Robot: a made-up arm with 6 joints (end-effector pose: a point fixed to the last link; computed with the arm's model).
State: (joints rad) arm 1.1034 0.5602 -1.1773 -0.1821 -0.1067 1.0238
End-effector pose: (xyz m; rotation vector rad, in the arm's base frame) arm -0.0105 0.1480 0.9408 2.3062 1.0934 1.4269
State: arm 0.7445 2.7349 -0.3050 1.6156 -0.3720 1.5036
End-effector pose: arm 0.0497 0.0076 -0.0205 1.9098 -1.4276 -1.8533
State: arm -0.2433 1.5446 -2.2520 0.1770 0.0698 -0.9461
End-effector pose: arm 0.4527 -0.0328 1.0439 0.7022 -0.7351 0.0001
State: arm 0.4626 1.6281 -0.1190 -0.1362 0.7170 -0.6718
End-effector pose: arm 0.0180 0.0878 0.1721 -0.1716 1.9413 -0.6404
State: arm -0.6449 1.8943 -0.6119 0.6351 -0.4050 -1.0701
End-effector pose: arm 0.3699 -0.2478 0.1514 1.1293 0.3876 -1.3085
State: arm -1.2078 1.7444 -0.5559 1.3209 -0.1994 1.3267
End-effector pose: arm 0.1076 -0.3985 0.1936 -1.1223 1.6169 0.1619
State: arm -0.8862 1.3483 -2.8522 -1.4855 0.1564 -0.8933
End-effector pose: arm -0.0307 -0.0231 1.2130 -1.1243 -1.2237 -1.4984
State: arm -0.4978 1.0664 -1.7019 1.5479 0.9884 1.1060
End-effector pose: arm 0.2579 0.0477 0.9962 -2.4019 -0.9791 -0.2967
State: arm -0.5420 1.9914 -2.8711 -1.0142 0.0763 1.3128
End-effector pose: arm 0.4593 -0.2411 1.0519 1.4942 -1.0322 0.3823
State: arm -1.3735 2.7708 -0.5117 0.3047 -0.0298 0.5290
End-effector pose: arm 0.0460 -0.0928 -0.1105 -1.3679 0.0385 1.8288
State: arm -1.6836 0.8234 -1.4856 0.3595 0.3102 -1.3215
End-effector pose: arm 0.0277 -0.2237 0.9372 0.1031 -0.7534 -1.4568
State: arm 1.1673 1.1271 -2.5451 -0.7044 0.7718 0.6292
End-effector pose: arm 0.0277 0.0555 1.1556 2.1359 0.1802 1.0415
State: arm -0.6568 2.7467 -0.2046 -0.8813 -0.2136 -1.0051
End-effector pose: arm -0.0158 0.0763 0.0277 0.6594 2.1301 0.0291
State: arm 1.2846 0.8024 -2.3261 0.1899 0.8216 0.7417
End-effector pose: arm -0.1218 -0.0650 1.1127 2.1367 1.4647 1.5426
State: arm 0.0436 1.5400 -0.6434 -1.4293 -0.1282 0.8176
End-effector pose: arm 0.4227 0.0954 0.2791 0.9044 0.8498 -0.3070
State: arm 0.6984 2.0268 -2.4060 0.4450 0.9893 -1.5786
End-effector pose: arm 0.4330 0.5528 0.6762 0.1105 0.6183 0.8929
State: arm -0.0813 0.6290 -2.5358 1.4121 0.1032 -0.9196
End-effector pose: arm -0.5223 0.1299 1.0485 1.1505 -1.0304 1.7904
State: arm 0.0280 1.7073 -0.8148 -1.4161 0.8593 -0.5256
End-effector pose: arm 0.4108 -0.0872 0.2875 -0.7300 1.0009 -0.6931
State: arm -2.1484 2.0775 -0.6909 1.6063 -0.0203 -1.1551
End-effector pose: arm -0.2397 -0.3936 0.0779 -1.6508 1.1111 1.6403
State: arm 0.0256 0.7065 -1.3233 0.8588 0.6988 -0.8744
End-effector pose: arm 0.1459 0.1702 0.8765 1.3164 0.2698 0.5025
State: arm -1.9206 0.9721 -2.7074 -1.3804 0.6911 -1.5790
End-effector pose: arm -0.0610 0.2599 1.1178 1.2758 0.2618 2.4944
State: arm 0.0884 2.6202 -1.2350 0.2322 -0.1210 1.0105
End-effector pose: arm 0.5522 0.1031 -0.0908 2.3291 0.4363 -1.5871
